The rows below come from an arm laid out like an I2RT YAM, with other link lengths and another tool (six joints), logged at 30 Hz.
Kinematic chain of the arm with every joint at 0, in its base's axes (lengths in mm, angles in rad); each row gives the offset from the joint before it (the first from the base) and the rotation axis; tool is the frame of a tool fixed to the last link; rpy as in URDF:
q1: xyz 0 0 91.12 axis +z
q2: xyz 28 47.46 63.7 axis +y
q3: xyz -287.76 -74.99 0 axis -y
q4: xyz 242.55 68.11 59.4 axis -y
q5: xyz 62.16 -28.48 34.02 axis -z
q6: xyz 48.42 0 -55.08 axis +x
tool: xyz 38 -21 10 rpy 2.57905 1.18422 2.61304
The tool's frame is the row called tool.
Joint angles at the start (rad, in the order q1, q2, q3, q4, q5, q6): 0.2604 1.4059 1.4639 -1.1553 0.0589 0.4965
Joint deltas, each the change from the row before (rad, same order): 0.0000 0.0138 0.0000 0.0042 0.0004 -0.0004; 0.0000 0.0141 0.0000 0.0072 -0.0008 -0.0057; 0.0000 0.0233 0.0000 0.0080 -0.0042 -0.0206; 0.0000 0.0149 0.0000 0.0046 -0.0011 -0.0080
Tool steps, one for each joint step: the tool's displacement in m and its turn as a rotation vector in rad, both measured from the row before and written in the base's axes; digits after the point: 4 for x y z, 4 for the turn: 0.0034 0.0009 -0.0031 -0.0030 0.0092 0.0002; 0.0040 0.0011 -0.0031 -0.0036 0.0065 0.0055; 0.0061 0.0020 -0.0054 -0.0092 0.0146 0.0204; 0.0037 0.0011 -0.0035 -0.0051 0.0098 0.0077
